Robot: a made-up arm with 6 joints.
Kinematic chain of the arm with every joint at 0, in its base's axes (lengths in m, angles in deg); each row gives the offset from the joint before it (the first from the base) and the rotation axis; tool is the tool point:
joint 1: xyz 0 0 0.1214 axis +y
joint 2: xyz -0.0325 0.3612 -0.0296 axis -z
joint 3: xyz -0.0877 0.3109 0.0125 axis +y
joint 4: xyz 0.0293 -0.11 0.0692 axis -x
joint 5: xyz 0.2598 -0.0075 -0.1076 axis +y
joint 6: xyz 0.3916 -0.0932 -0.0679 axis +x
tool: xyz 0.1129 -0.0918 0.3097
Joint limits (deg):
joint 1: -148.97..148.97
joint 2: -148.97..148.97
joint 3: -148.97..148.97
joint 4: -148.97..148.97
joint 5: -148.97..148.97
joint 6: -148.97..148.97
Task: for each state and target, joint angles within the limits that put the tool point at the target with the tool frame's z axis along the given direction. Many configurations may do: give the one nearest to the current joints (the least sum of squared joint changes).
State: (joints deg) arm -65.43 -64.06 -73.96 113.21 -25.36 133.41
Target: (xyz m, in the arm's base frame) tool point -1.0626 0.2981 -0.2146 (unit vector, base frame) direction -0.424 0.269 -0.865
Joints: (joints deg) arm -41.27 -25.77 -121.52 137.95 -15.05 99.26
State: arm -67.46 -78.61 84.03 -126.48 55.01 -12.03
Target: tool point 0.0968 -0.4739 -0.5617 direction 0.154 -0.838 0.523
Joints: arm -68.41 -95.91 141.64 -102.31 49.51 28.71
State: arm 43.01 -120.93 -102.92 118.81 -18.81 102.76
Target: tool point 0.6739 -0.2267 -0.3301 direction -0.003 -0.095 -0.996
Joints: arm 46.99 -147.80 -139.61 79.89 -25.69 98.62
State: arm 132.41 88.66 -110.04 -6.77 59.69 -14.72
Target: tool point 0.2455 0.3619 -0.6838 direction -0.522 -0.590 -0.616
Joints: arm 145.83 126.49 -108.41 27.58 27.87 -64.43
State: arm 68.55 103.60 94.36 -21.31 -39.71 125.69
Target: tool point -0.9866 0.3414 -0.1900 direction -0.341 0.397 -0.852
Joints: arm 108.90 132.90 90.65 -63.34 -4.24 140.43
